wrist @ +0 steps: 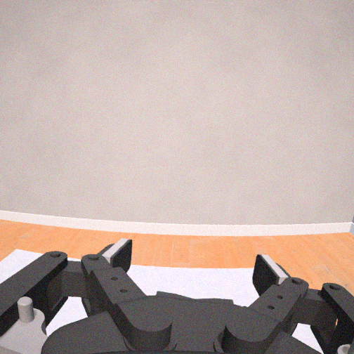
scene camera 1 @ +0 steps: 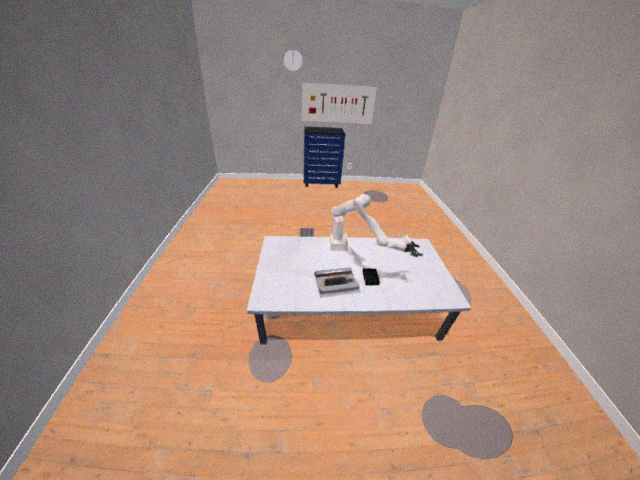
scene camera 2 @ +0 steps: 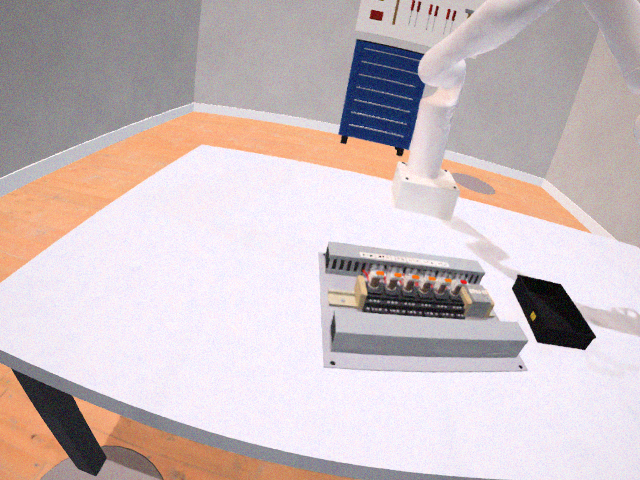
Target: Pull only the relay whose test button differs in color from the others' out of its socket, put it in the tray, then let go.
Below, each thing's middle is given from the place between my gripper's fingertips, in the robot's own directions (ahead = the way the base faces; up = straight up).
The panel [scene camera 2: 351, 361] lies 10 cm behind my hand, 60 cm to the right of it and 32 cm below it.
